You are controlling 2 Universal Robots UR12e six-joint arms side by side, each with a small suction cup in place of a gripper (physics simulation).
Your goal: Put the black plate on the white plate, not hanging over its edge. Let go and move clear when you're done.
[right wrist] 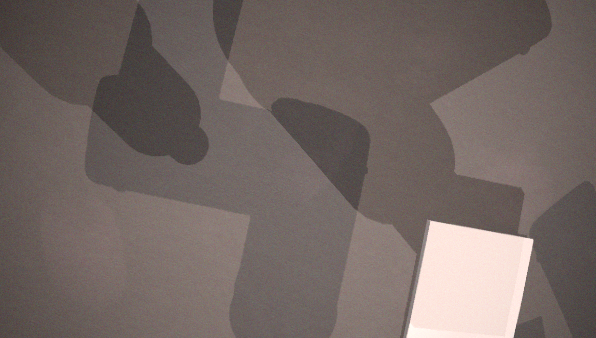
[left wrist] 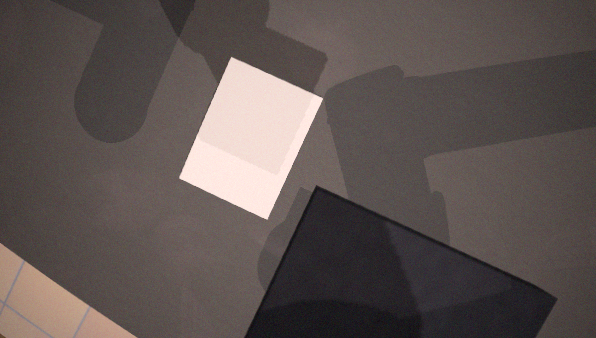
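Frame: origin at the left arm's base, x back, y right, z up, level; metres.
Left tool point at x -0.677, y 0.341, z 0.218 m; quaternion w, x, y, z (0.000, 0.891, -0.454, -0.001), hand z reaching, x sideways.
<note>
A point is followed by its place in that frame.
The black plate (left wrist: 350, 265) @[x -0.642, y 0.363, z 0.228 m] hangs flat on my left suction cup, large and near the camera at the lower right of the left wrist view; its lower part is cut off. The cup itself is hidden. The white plate (left wrist: 237, 150) @[x -0.667, y 0.454, z 0.006 m] (right wrist: 470, 280) @[x -0.625, y 0.459, z 0.005 m] lies flat on the table, up and left of the black plate in the left wrist view, with a gap between their outlines. It also shows at the lower right of the right wrist view, partly cut off. A shadow covers part of it. My right suction cup is outside the picture and carries no plate.
The grey-brown table top (left wrist: 125, 200) @[x -0.792, y 0.533, z 0.000 m] (right wrist: 165, 250) @[x -0.690, y 0.723, z 0.000 m] carries broad, overlapping arm shadows in both views. The table's edge runs across the lower left corner of the left wrist view, with a pale floor (left wrist: 45, 300) marked by blue lines beyond it.
</note>
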